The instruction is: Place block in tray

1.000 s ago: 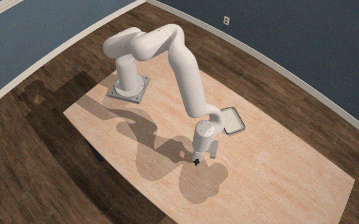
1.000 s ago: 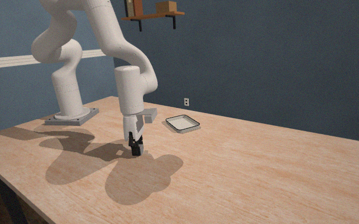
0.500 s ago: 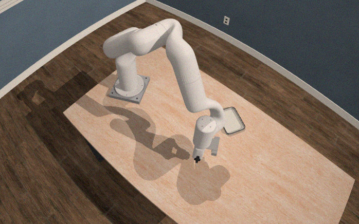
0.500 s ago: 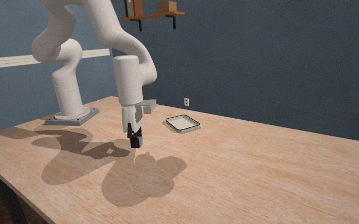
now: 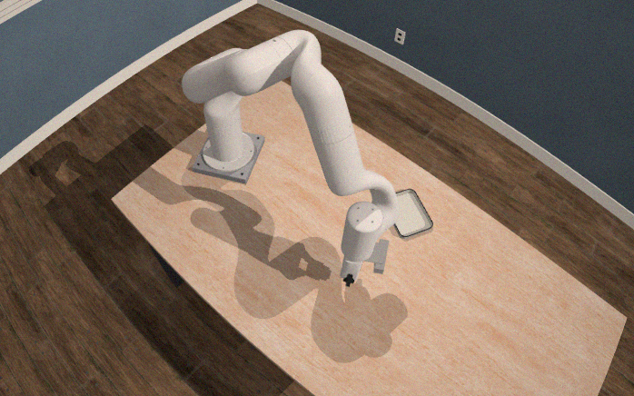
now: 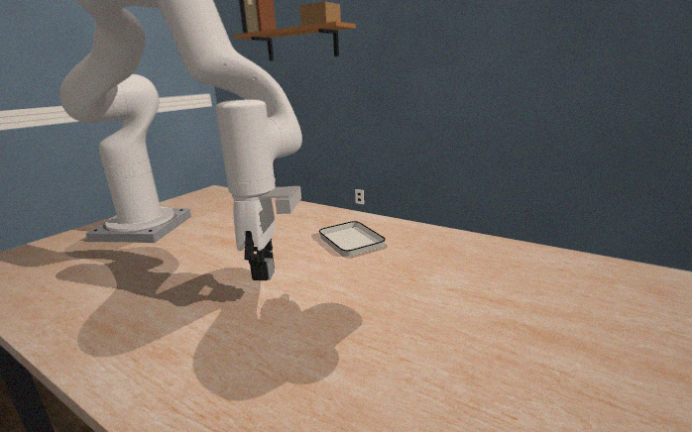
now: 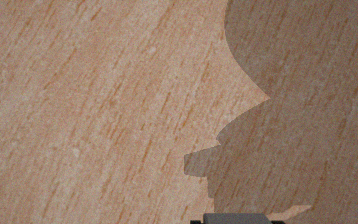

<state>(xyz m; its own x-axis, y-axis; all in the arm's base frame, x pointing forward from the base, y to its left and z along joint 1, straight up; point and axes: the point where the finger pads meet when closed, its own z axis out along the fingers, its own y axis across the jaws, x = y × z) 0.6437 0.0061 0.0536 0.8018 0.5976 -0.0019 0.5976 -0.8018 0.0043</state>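
The white tray lies 320 mm to the left of my hand, 70 mm below it and 60 mm behind it. The rest, counted from my hand: grey block 10 mm below.
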